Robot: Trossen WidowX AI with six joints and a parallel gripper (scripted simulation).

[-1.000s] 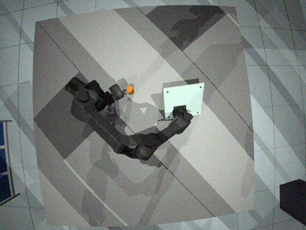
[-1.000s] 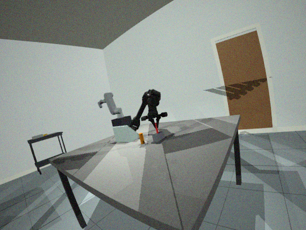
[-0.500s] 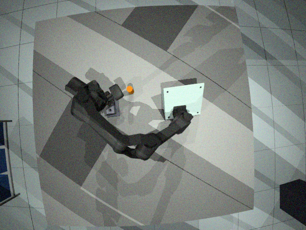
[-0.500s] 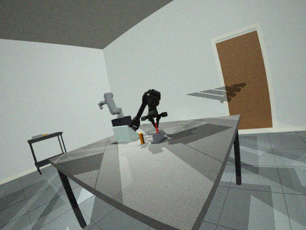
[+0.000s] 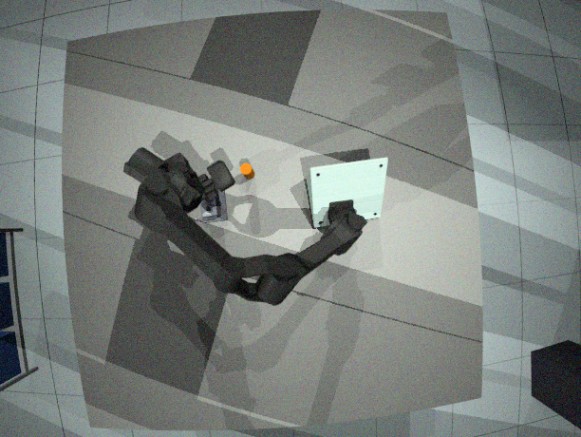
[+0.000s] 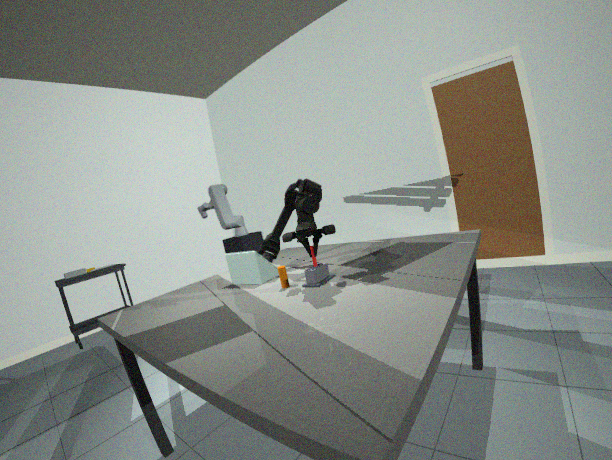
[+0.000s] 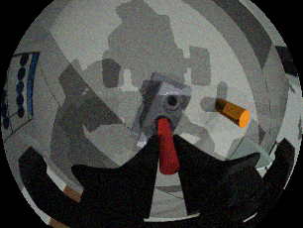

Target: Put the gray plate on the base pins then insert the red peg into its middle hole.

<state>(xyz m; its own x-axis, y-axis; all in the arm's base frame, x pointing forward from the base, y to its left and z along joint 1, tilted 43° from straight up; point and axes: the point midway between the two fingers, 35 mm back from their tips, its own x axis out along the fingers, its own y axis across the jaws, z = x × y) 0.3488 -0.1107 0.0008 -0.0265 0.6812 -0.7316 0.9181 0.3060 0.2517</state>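
Right now my gripper tip is right at the red peg. Also, from my gripper tip: base (9 cm below); gray plate (5 cm below); orange cylinder (11 cm behind, 6 cm to the right, 6 cm below).
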